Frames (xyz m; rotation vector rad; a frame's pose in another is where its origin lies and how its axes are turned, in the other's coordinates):
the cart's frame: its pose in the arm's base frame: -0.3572 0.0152 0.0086 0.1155 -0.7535 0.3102
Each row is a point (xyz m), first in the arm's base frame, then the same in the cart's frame.
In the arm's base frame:
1: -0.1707 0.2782 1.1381
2: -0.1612 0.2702 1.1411
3: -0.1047 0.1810 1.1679
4: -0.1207 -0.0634 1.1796
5: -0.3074 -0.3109 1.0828
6: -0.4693 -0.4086 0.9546
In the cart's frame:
1: 0.9672 0.1817 0.6413
2: 0.9739 0.1711 0.6390
3: 1.0101 0.0683 0.6405
4: 0.9497 -0.1584 0.7116
5: 0.6967 -0.3331 0.8163
6: 0.4744 -0.3734 0.8501

